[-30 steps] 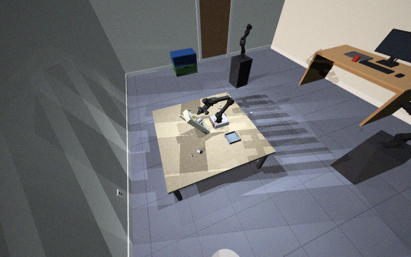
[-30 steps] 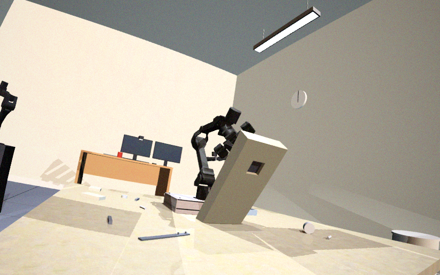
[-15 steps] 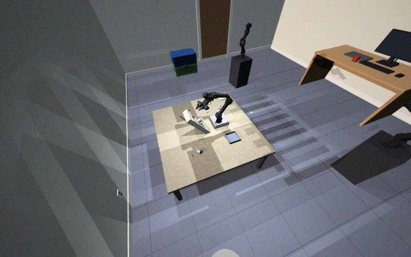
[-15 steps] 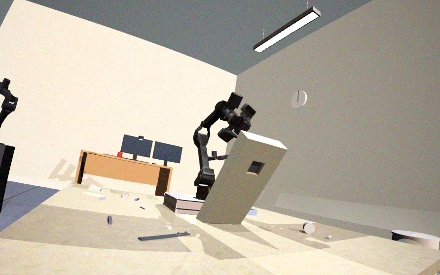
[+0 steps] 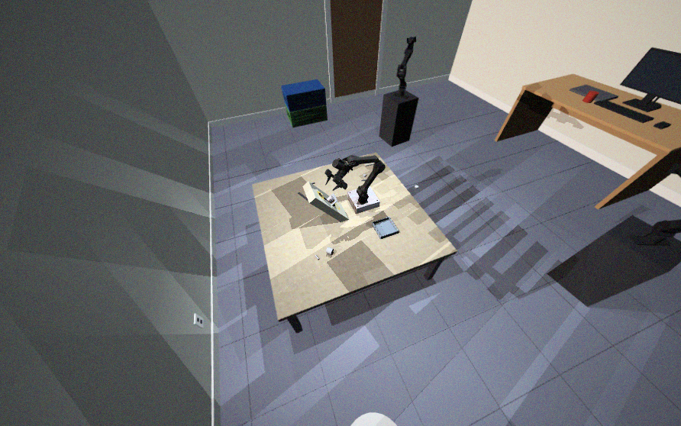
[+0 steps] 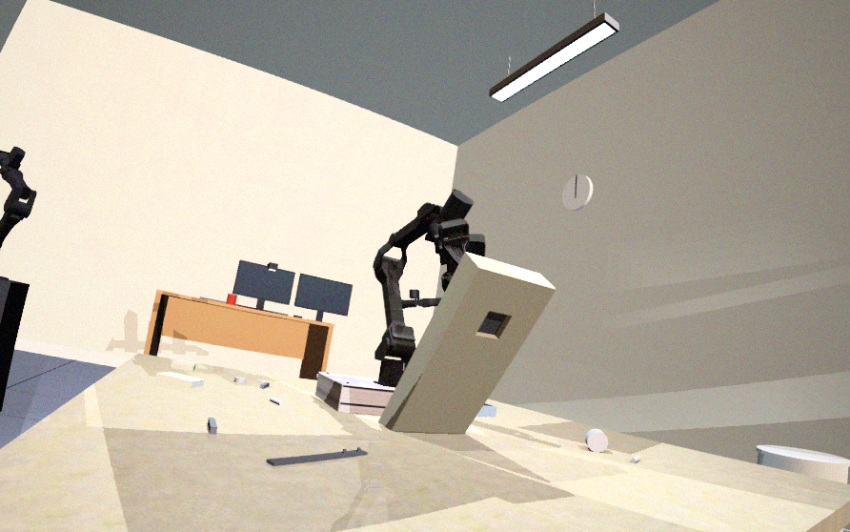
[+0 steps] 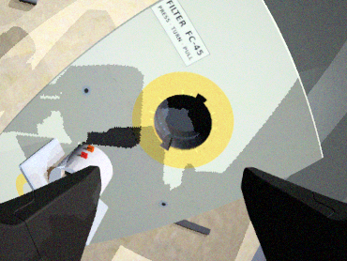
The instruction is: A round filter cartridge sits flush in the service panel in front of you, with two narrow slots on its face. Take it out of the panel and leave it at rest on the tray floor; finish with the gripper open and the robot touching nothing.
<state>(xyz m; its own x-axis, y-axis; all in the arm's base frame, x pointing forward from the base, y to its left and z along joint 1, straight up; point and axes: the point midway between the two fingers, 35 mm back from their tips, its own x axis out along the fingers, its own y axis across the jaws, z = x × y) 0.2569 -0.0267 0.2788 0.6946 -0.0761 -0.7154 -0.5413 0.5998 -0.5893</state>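
Right now my gripper tip is 120 mm above the round filter cartridge and 10 mm past it. From my gripper tip the other things lie so: service panel 140 mm below, 30 mm ahead, 10 mm to the right; blue-floored tray 320 mm to the left, 310 mm below, 310 mm behind.
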